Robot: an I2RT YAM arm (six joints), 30 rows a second.
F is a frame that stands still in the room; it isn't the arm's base.
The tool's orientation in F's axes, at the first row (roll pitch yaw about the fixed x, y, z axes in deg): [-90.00 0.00 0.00]
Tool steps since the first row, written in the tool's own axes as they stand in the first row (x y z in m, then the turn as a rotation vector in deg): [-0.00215 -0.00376 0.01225 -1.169 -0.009 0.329]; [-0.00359 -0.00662 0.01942 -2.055 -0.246 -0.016]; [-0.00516 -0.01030 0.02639 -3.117 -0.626 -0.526]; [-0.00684 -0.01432 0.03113 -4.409 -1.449 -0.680]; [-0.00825 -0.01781 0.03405 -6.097 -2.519 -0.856]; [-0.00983 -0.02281 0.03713 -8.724 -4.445 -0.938]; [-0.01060 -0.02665 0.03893 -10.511 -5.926 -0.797]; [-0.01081 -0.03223 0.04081 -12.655 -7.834 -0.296]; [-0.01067 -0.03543 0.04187 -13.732 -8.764 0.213]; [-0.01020 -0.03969 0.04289 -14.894 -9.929 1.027]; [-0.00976 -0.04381 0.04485 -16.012 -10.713 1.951]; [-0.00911 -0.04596 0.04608 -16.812 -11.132 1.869]
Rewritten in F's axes. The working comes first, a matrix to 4 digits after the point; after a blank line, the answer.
The tool's axes in the first row as the columns of a matrix, in F's axes (used below as rounded here):
[1.0000 0.0000 0.0000]
[0.0000 0.0000 1.0000]
[0.0000 -1.0000 0.0000]

[-0.00215 0.01225 0.00376 -1.169 0.329 0.009]; [-0.00359 0.01942 0.00662 -2.055 -0.016 0.246]; [-0.00516 0.02639 0.01030 -3.117 -0.526 0.626]; [-0.00684 0.03113 0.01432 -4.409 -0.680 1.449]; [-0.00825 0.03405 0.01781 -6.097 -0.856 2.519]; [-0.00983 0.03713 0.02281 -8.724 -0.938 4.445]; [-0.01060 0.03893 0.02665 -10.511 -0.797 5.926]; [-0.01081 0.04081 0.03223 -12.655 -0.296 7.834]; [-0.01067 0.04187 0.03543 -13.732 0.213 8.764]; [-0.01020 0.04289 0.03969 -14.894 1.027 9.929]; [-0.00976 0.04485 0.04381 -16.012 1.951 10.713]; [-0.00911 0.04608 0.04596 -16.812 1.869 11.132]
